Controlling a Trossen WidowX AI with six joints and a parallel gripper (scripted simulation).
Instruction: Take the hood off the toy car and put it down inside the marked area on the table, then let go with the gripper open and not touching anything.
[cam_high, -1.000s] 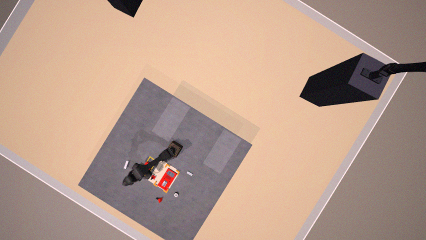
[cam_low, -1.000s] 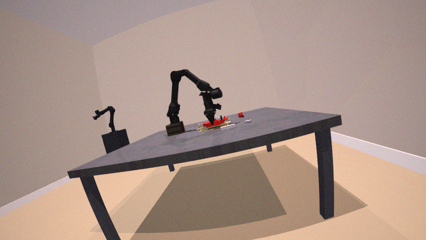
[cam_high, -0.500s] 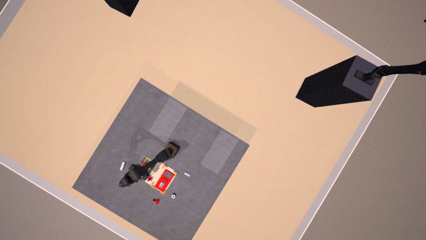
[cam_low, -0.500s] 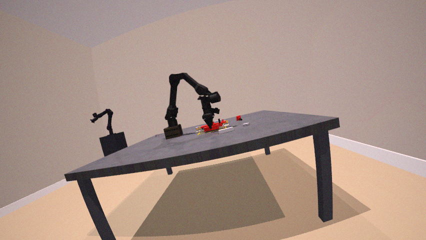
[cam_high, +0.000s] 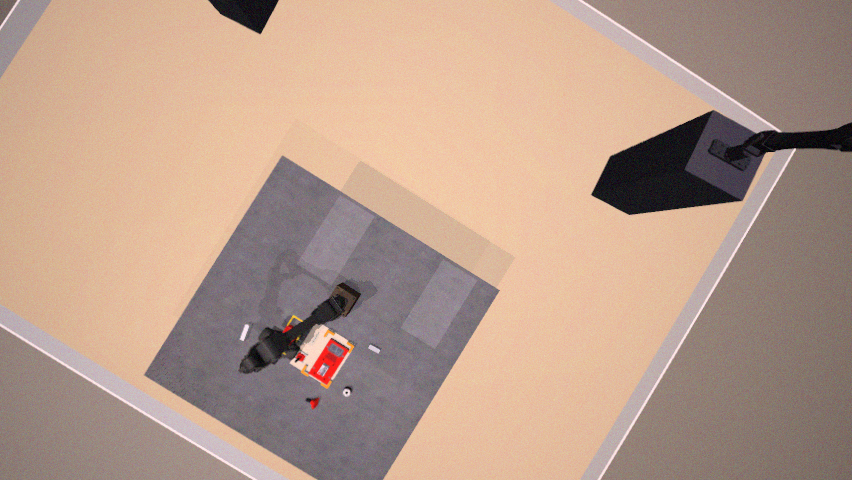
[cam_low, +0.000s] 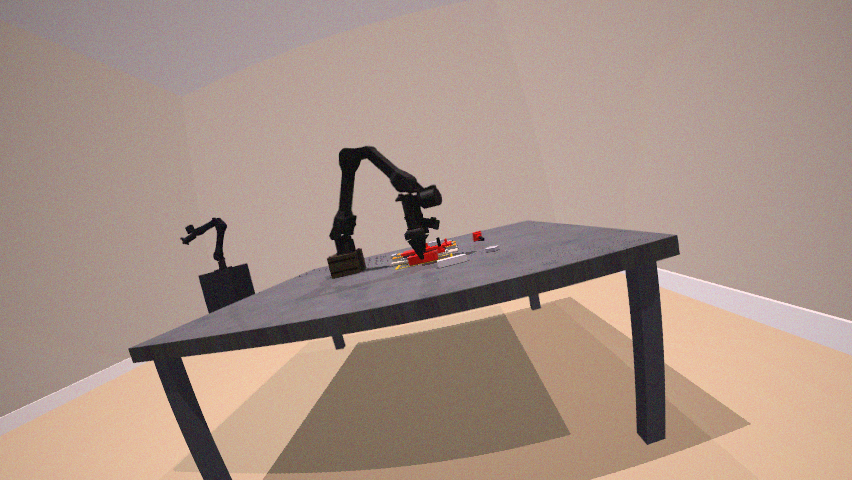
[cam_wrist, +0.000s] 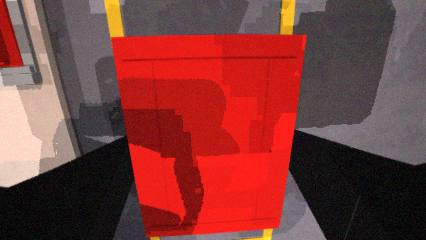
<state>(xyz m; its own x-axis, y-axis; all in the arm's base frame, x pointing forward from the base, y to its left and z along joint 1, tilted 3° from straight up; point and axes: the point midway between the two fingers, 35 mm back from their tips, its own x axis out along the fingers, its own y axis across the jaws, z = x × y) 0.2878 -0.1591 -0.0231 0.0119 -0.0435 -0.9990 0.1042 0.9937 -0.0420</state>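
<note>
Right now the hood is right at my gripper tip. From my gripper tip the other things lie so: white bar 80 mm ahead, 200 mm to the right.
</note>
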